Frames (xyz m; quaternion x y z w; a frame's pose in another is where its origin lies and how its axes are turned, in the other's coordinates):
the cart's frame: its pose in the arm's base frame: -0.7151 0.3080 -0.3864 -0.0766 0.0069 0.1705 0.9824
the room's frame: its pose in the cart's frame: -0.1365 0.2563 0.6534 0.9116 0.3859 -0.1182 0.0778
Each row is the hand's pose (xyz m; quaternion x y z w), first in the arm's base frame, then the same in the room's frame.
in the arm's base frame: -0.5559 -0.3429 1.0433 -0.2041 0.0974 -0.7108 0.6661
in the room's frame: -0.9452 0.8199 -0.3708 -0.2212 -0.9477 -0.2115 0.0909
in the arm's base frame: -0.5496 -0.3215 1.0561 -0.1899 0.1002 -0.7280 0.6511
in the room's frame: -0.9302 0.8188 -0.3917 -0.1979 -0.9515 -0.2112 0.1040
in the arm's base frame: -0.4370 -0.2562 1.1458 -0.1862 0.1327 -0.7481 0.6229
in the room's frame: -0.8666 0.9069 -0.5065 -0.1680 -0.9474 -0.2433 0.1223
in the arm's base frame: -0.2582 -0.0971 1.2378 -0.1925 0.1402 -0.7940 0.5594
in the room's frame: -0.6999 1.0186 -0.6662 -0.0937 -0.9514 -0.2690 0.1170
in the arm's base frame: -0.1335 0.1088 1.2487 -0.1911 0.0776 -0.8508 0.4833
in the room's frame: -0.4845 1.0527 -0.7686 0.0077 -0.9682 -0.2367 0.0807
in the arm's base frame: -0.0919 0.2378 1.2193 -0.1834 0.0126 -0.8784 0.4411
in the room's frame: -0.3499 1.0362 -0.7978 0.0673 -0.9783 -0.1895 0.0498
